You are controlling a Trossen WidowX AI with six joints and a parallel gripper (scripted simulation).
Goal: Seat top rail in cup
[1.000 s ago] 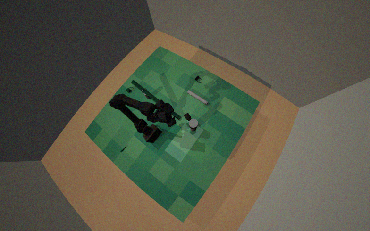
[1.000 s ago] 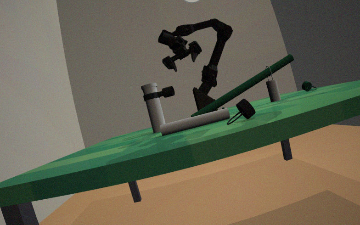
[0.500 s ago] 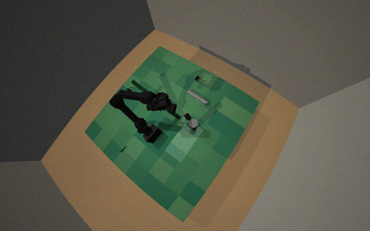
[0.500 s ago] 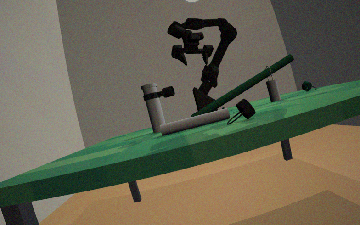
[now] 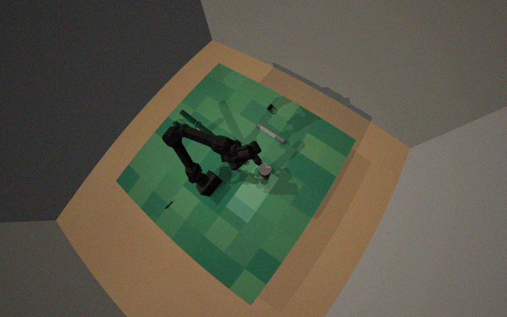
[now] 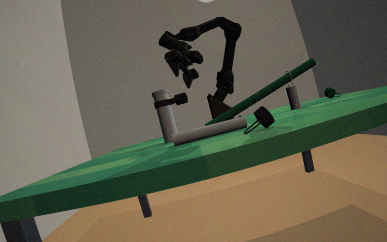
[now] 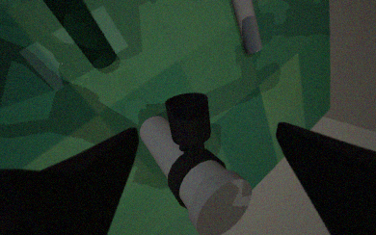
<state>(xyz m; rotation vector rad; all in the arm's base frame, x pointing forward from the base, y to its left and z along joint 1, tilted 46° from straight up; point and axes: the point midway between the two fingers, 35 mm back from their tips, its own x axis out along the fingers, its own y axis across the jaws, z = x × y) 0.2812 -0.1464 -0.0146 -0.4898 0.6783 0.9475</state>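
The rail-end cup is 1 cm ahead of my gripper tip, 4 cm to the right of it and 6 cm below it. Also, from my gripper tip: grey pipe (24 cm ahead, 6 cm to the left, 20 cm below); small grey post (7 cm behind, 43 cm to the left, 11 cm below); black loop cap (40 cm ahead, 17 cm to the left, 20 cm below).
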